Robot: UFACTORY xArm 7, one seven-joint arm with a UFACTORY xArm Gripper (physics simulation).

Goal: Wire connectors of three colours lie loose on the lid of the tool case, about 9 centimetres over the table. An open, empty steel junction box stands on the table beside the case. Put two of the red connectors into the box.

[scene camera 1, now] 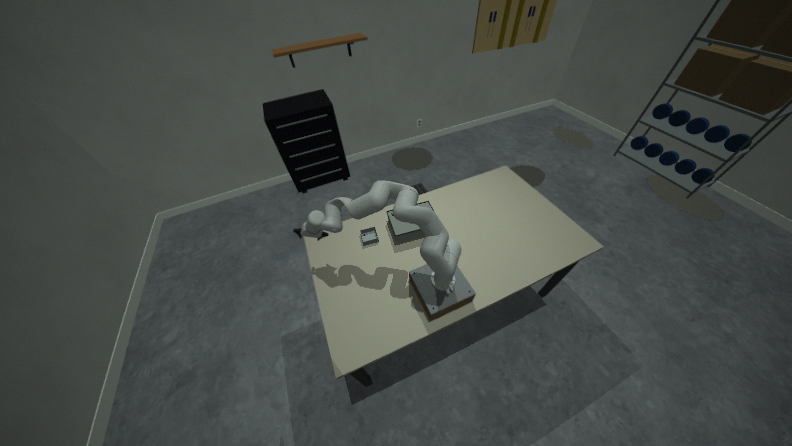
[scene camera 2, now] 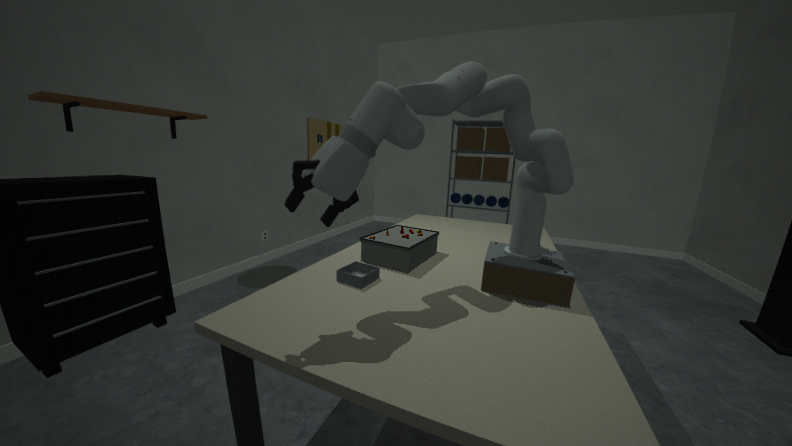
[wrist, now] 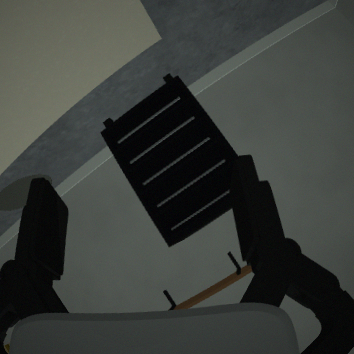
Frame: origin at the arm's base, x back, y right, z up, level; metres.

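Seen in the pictures: gripper, fingertip midpoint: [scene camera 1: 309, 236] [scene camera 2: 307, 216] [wrist: 140, 183]; arm's base at its link origin: [scene camera 1: 442, 279] [scene camera 2: 522, 254].
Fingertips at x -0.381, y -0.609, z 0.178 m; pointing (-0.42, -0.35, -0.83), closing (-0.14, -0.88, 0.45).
Note:
Offsets run from my fingertips to a thing's top centre. Level surfaces: height alone.
The grey tool case @(dx -0.095, dy +0.616, dz -0.183 m) [scene camera 1: 409, 238] [scene camera 2: 382, 256] stands on the table. On its lid, in the scene camera 2 view, lie a red connector @(dx -0.109, dy +0.653, dz -0.160 m) [scene camera 2: 402, 229], another red connector @(dx -0.073, dy +0.676, dz -0.171 m) [scene camera 2: 411, 231] and a third red one @(dx -0.062, dy +0.590, dz -0.171 m) [scene camera 2: 405, 236], with orange connectors @(dx -0.145, dy +0.587, dz -0.165 m) [scene camera 2: 387, 233] @(dx -0.165, dy +0.500, dz -0.175 m) [scene camera 2: 371, 238] near the left side and small orange or yellow ones at the right. The open steel junction box @(dx -0.100, dy +0.316, dz -0.238 m) [scene camera 1: 369, 243] [scene camera 2: 349, 277] stands beside the case; no connector can be made out in it. My gripper [scene camera 1: 310, 234] [scene camera 2: 309, 214] [wrist: 140, 183] is open and empty, high near the table's left end, tilted outward, away from case and box.
The arm's base block [scene camera 1: 440, 293] [scene camera 2: 526, 283] stands on the table @(dz -0.276 m) [scene camera 1: 376, 332] [scene camera 2: 471, 376]. A black drawer cabinet [scene camera 1: 307, 138] [scene camera 2: 88, 249] [wrist: 170, 160] stands on the floor beyond the table, under a wooden wall shelf [scene camera 1: 319, 44] [scene camera 2: 116, 105] [wrist: 212, 291].

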